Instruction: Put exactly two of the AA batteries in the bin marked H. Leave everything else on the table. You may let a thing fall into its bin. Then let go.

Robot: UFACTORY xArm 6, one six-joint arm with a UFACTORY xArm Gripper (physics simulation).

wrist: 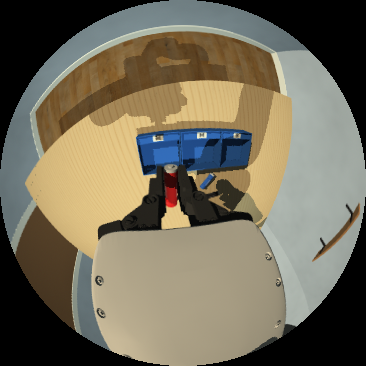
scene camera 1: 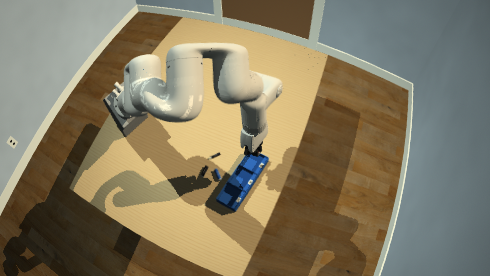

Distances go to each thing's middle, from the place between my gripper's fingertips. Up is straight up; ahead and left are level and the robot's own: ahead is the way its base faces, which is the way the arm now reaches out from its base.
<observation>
My hand is 12 cm above the blue three-compartment bin (scene camera 1: 247, 172), 7 cm to the left of it and 2 cm past it.
</observation>
